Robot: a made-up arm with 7 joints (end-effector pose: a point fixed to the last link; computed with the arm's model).
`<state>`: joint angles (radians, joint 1 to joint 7).
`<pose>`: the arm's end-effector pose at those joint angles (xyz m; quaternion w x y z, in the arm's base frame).
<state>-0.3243 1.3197 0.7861 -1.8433 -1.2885 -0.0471 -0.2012</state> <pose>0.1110 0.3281 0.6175 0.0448 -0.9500 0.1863 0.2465</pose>
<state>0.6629 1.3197 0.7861 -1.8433 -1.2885 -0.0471 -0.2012</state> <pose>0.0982 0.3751 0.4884 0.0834 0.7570 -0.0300 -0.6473</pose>
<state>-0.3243 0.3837 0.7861 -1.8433 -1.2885 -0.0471 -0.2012</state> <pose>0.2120 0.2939 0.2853 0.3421 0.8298 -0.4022 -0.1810</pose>
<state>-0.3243 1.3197 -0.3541 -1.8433 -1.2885 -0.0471 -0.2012</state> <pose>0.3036 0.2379 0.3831 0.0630 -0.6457 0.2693 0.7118</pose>
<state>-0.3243 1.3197 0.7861 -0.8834 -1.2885 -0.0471 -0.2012</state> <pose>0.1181 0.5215 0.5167 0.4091 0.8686 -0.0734 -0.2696</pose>
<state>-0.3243 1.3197 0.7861 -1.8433 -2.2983 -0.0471 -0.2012</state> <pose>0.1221 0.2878 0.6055 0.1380 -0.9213 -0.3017 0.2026</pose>
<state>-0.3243 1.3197 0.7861 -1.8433 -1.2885 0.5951 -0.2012</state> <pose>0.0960 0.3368 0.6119 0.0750 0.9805 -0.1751 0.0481</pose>
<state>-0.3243 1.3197 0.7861 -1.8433 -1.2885 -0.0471 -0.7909</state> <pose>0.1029 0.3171 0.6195 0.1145 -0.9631 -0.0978 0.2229</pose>
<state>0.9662 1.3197 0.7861 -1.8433 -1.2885 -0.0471 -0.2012</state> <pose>0.0686 0.3862 0.4578 0.1201 0.6580 0.0213 -0.7431</pose>
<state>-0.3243 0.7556 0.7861 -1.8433 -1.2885 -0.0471 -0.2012</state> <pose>0.1775 0.3468 0.4136 0.1927 0.9013 -0.3245 -0.2127</pose>
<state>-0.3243 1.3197 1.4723 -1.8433 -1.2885 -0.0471 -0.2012</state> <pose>-0.0831 0.3623 0.6078 0.0265 -0.9907 0.1053 -0.0821</pose>
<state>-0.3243 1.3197 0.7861 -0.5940 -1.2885 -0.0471 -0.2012</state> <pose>0.0994 0.5553 0.4605 0.5322 0.8035 -0.0348 -0.2645</pose>
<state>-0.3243 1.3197 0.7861 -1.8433 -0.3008 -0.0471 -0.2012</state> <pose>0.1363 0.3618 0.6115 0.0573 0.7484 -0.6194 -0.2300</pose>
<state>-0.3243 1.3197 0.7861 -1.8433 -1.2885 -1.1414 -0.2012</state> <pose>0.1317 0.3131 0.6019 0.2320 -0.6810 0.1618 0.6755</pose>
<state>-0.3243 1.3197 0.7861 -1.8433 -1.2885 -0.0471 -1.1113</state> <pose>0.1012 0.3098 0.6189 0.1486 -0.9352 -0.2502 0.2017</pose>
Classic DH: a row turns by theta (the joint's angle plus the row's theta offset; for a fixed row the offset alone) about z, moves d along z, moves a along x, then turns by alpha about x. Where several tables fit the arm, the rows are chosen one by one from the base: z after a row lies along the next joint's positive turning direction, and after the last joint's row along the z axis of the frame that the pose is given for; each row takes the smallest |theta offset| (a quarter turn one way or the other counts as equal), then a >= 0, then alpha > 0; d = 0 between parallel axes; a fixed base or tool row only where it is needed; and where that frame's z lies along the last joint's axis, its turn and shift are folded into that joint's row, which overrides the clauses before.
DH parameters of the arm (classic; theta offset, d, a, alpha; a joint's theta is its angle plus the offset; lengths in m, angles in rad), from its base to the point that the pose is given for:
base (fixed): 0 0.4376 -0.0231 -1.2217
joint 1: 1.5708 -0.0167 0.0032 1.5708
joint 2: 1.2217 -0.0214 -0.0111 -1.5708
joint 3: -1.5708 -0.3548 0.0562 -1.5708
joint 4: 0 0.008 -0.0256 1.5708
joint 5: 0 -0.2095 -0.029 -1.5708
joint 6: 0 0.0263 0.0084 1.5708
joint 7: 0.5774 0 -0.0236 0
tool (fixed): -0.5774 -0.0254 0 0

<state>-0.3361 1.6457 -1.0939 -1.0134 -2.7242 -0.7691 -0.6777</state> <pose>0.1846 0.4608 0.2649 0.4818 0.3077 -0.5007 0.6500</pose>
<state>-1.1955 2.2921 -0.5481 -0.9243 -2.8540 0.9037 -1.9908</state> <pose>0.0360 0.3901 0.7670 0.2957 0.2853 -0.8616 -0.2980</pose>
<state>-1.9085 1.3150 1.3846 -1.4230 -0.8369 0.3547 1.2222</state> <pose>-0.0044 0.4597 0.6156 0.4279 0.1067 0.7110 -0.5478</pose>
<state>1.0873 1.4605 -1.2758 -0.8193 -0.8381 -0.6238 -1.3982</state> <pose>-0.3526 0.4304 0.2978 0.0520 0.5662 0.0756 0.8192</pose>
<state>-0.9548 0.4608 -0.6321 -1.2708 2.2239 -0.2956 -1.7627</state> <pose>0.4784 -0.1014 0.2436 0.5515 -0.0142 -0.8006 -0.2338</pose>
